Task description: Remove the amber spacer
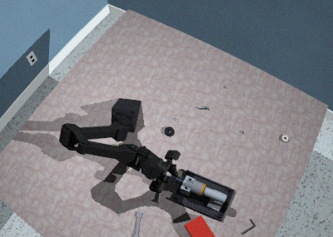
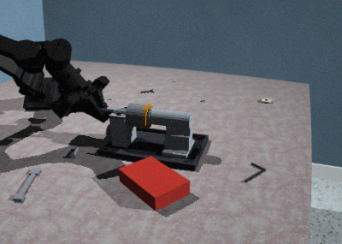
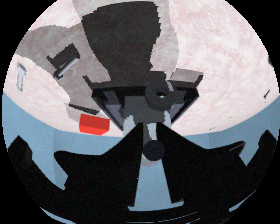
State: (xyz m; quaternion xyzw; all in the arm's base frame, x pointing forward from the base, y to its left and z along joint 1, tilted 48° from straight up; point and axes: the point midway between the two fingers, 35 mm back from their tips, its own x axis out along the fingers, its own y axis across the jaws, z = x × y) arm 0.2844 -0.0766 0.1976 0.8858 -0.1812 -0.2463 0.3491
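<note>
Now: hand 9 cm short of the dark shaft and 1 cm to the left of it. Also, from my hand: black disc (8 cm behind, 23 cm to the left, 8 cm below); grey spacer (12 cm ahead, 2 cm to the right); amber spacer (13 cm ahead, 2 cm to the right).
</note>
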